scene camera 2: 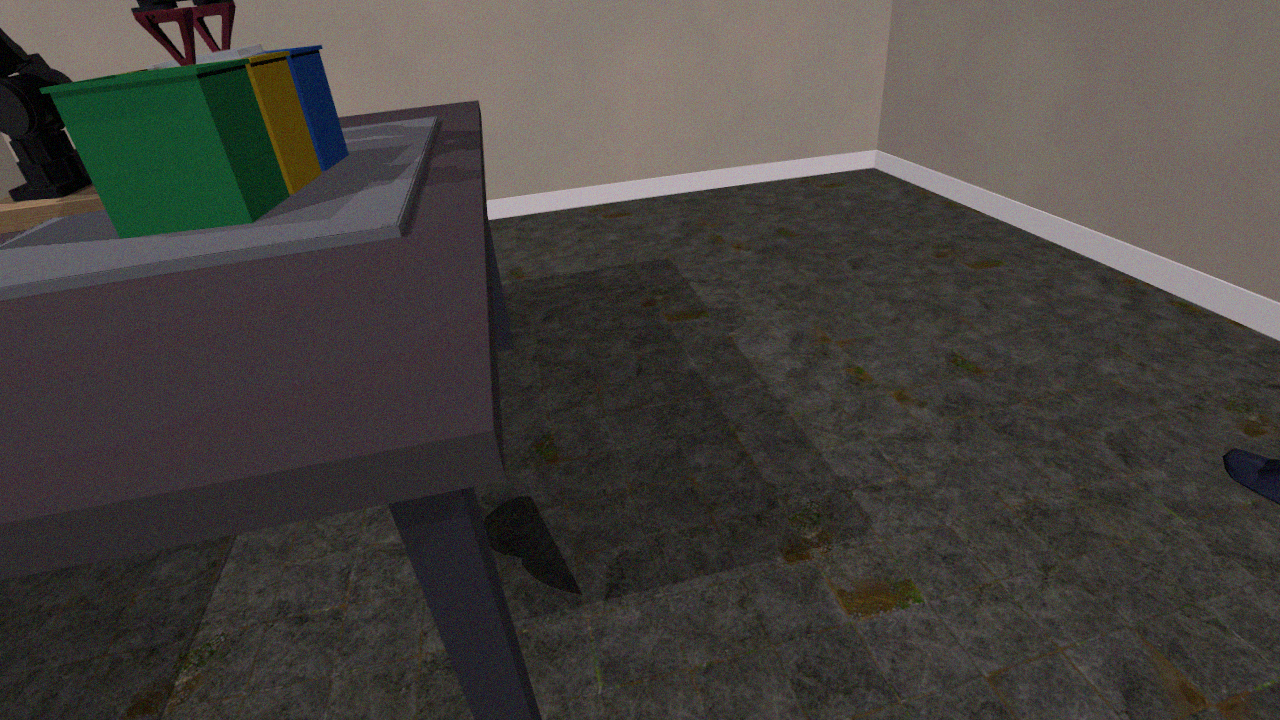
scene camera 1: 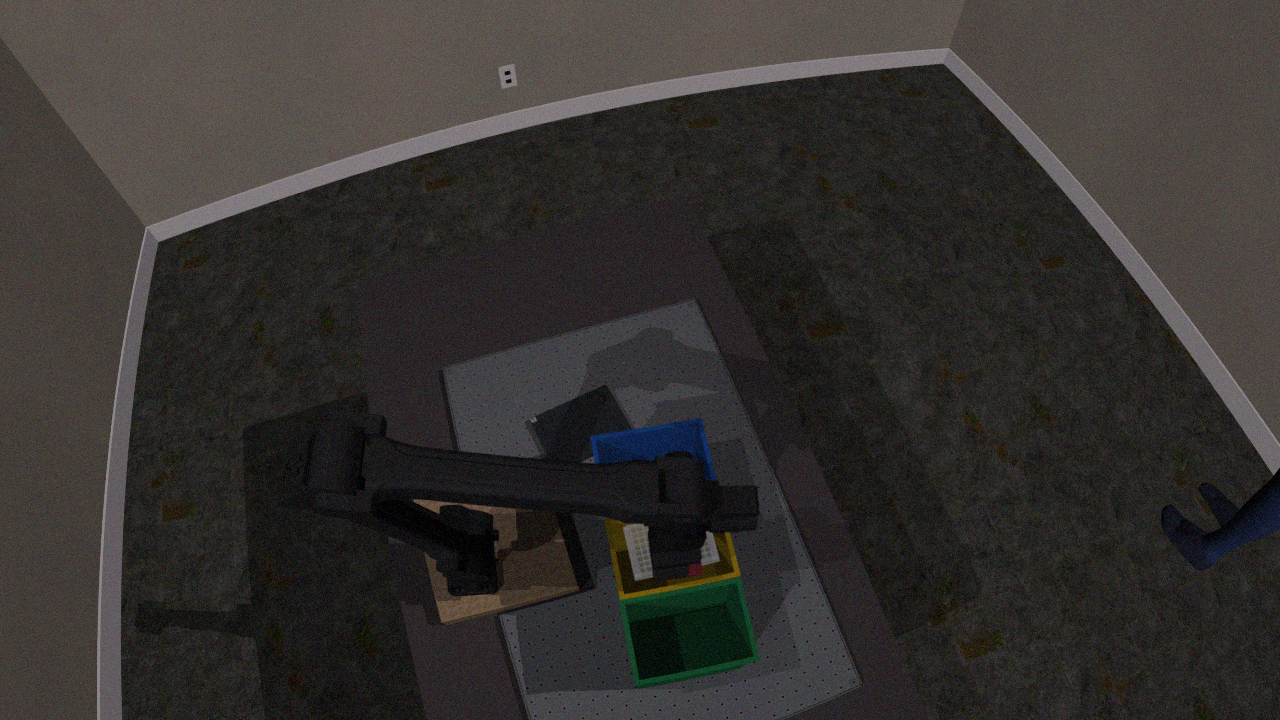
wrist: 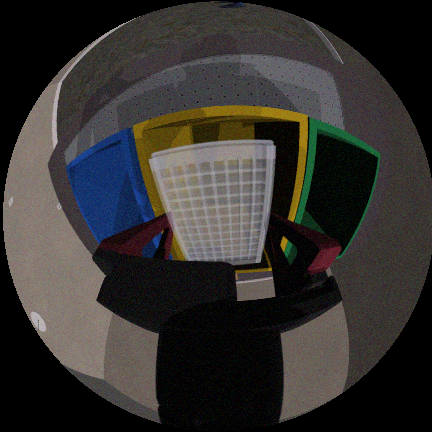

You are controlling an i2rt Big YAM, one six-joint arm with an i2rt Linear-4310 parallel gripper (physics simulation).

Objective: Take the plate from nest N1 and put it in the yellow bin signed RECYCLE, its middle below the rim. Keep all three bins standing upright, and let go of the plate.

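Frame: origin at the arm's base, x ahead, y left, z up, level; millimetres.
Where they show: gripper, fingertip midpoint: [scene camera 1: 669,545] [wrist: 218,216]; arm's base at its link origin: [scene camera 2: 64,186] [scene camera 1: 471,561].
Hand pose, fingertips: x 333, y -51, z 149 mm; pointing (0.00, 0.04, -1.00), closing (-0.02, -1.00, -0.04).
Things, the pixels of their centre, and the offset from my fingertips. Level surfaces: height alone.
- yellow bin at the middle of its body: [wrist: 225,178] [scene camera 1: 669,562] [scene camera 2: 230,128] dx +2, dy -5, dz -85 mm
- blue bin at the middle of its body: [scene camera 1: 653,484] [wrist: 139,186] [scene camera 2: 270,113] dx -3, dy +132, dz -85 mm
- green bin at the middle of its body: [scene camera 1: 685,639] [scene camera 2: 181,147] [wrist: 307,181] dx +7, dy -136, dz -85 mm
- grey perforated board at its surface level: dz -174 mm
- dark flat box at the middle of its body: [scene camera 1: 581,427] dx -113, dy +297, dz -167 mm
My gripper [scene camera 2: 205,55] [wrist: 218,216] is shut on the clear, many-welled plate [scene camera 1: 639,553] [scene camera 2: 239,54] [wrist: 215,200], with a red finger at each side. The plate is over the opening of the yellow bin [scene camera 1: 680,588] [scene camera 2: 284,120] [wrist: 220,111], nearer its blue-bin side. In scene camera 2 the plate shows at or slightly above the rims and looks a little tilted. The arm hides part of it in scene camera 1. The yellow bin stands upright between the blue bin [scene camera 1: 648,439] [scene camera 2: 317,107] and the green bin [scene camera 1: 693,677] [scene camera 2: 161,152], both upright. The RECYCLE sign and nest N1 cannot be made out.
The bins stand on a grey perforated board [scene camera 1: 483,385] [scene camera 2: 358,210]. A dark flat box [scene camera 1: 581,420] lies beside the blue bin. The arm's wooden base [scene camera 1: 546,582] is on the bins' other side. A person's blue-clad foot [scene camera 1: 1194,541] [scene camera 2: 1253,471] shows far right.
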